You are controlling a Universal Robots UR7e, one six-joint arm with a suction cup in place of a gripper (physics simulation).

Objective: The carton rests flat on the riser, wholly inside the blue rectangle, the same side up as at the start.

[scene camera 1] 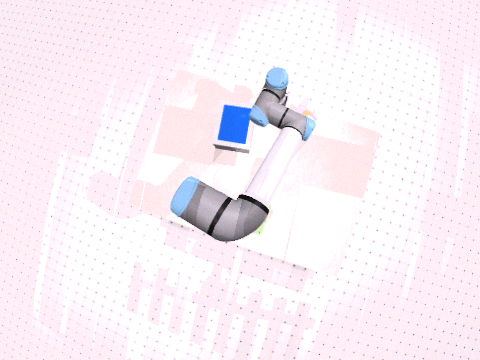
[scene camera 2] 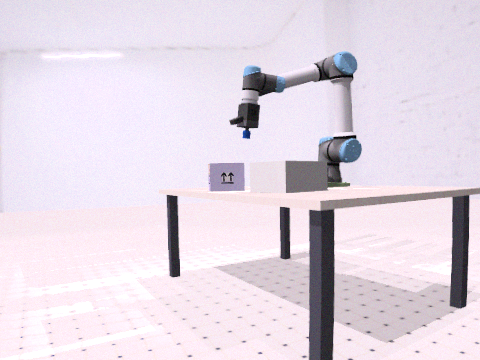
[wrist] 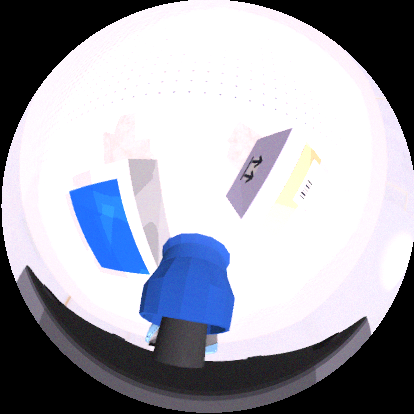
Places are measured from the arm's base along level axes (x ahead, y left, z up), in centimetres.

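Pixels of known places: end effector, tool point: (scene camera 2: pixel 246 138) (wrist: pixel 194 260).
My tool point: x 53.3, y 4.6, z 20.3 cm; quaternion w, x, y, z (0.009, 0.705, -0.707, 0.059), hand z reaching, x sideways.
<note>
Ahead of a thing's pixels: the offset from my tool point to its top centre.
The lilac carton {dx +2.6, dy -14.4, dz -10.4 cm} (scene camera 2: pixel 226 177) (wrist: pixel 259 172) stands on the table beside the riser, apart from it in the wrist view. Its printed arrows point up in scene camera 2. Yellow tape and a barcode label show on it in the wrist view. In scene camera 1 the arm mostly hides it. The pale grey riser {dx -8.7, dy +18.5, dz -11.1 cm} (scene camera 1: pixel 231 148) (scene camera 2: pixel 267 177) (wrist: pixel 146 200) has the blue rectangle {dx -8.7, dy +18.5, dz -11.1 cm} (scene camera 1: pixel 234 124) (wrist: pixel 107 225) on top, with no carton on it. My suction gripper (scene camera 2: pixel 246 135) (wrist: pixel 196 245) is open, holding nothing, high above the table between riser and carton. Scene camera 1 hides its cup.
The table (scene camera 2: pixel 240 196) has dark legs. The arm's base stands behind the riser in scene camera 2, on a green plate (scene camera 1: pixel 261 227) (scene camera 2: pixel 340 184). In scene camera 1 the forearm (scene camera 1: pixel 274 167) passes to the right of the riser.
</note>
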